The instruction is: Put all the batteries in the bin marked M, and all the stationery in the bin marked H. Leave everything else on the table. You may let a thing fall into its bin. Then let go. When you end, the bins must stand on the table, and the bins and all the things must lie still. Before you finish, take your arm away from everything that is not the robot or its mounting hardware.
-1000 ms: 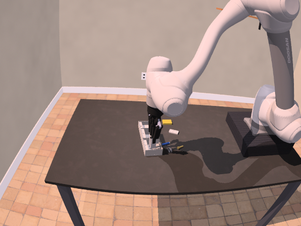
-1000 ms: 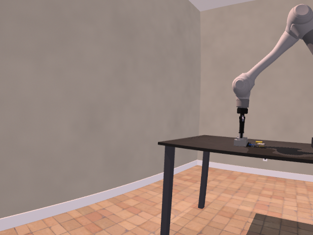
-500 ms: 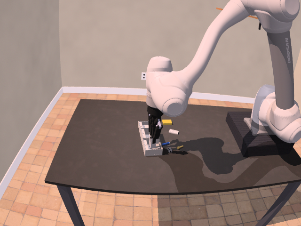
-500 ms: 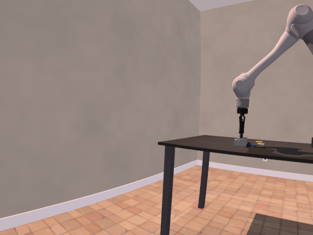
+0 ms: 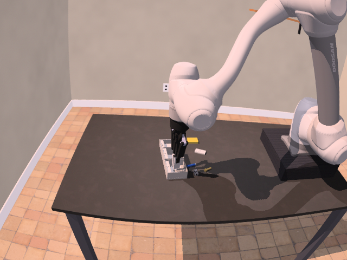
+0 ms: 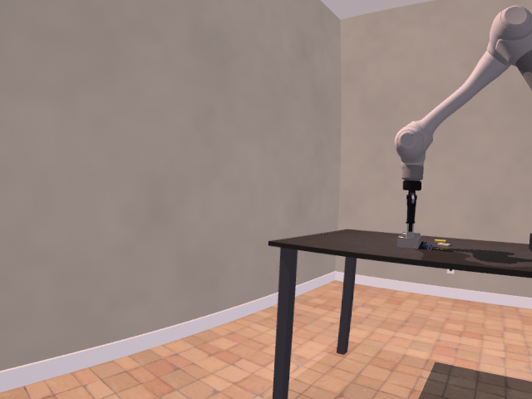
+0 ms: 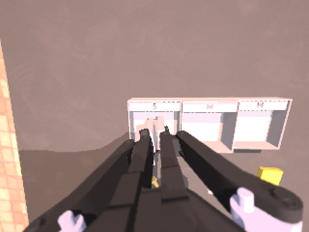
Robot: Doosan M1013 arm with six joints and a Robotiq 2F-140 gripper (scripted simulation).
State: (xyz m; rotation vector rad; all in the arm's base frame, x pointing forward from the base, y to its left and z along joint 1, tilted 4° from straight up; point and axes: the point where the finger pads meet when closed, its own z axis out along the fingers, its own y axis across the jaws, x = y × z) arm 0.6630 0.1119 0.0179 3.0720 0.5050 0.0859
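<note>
Right now my hand is 70 mm past the small blue thing, 40 mm to the left of it and 60 mm above it. Also, from my hand: small white block (120 mm behind, 150 mm to the right, 60 mm below); three joined white bins (10 mm ahead, 80 mm to the right, 40 mm below); gold bolt (140 mm behind, 20 mm to the right, 50 mm below).
</note>
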